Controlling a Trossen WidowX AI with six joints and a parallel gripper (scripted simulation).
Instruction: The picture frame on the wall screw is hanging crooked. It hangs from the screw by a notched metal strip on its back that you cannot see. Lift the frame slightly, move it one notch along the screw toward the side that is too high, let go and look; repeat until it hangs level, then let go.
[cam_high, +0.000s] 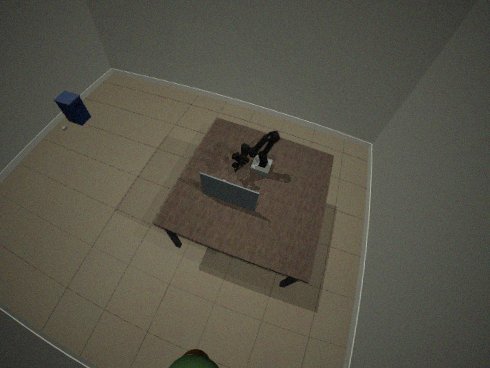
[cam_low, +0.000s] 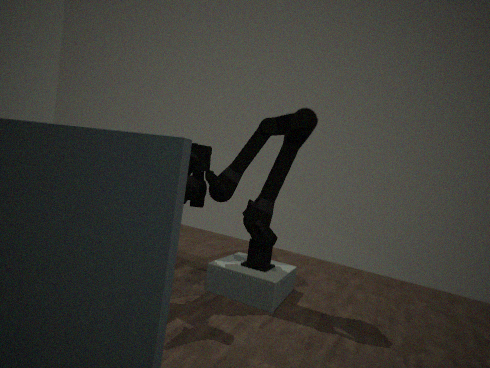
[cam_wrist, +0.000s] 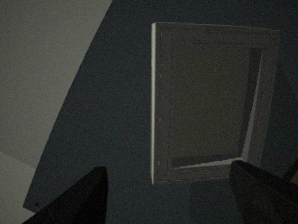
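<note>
My gripper tip is 150 mm short of the grey picture frame, 10 mm to the left of it and 60 mm above it. The rest, counted from my gripper tip: blue-grey wall panel 160 mm ahead, 10 mm to the left, 70 mm below.
</note>
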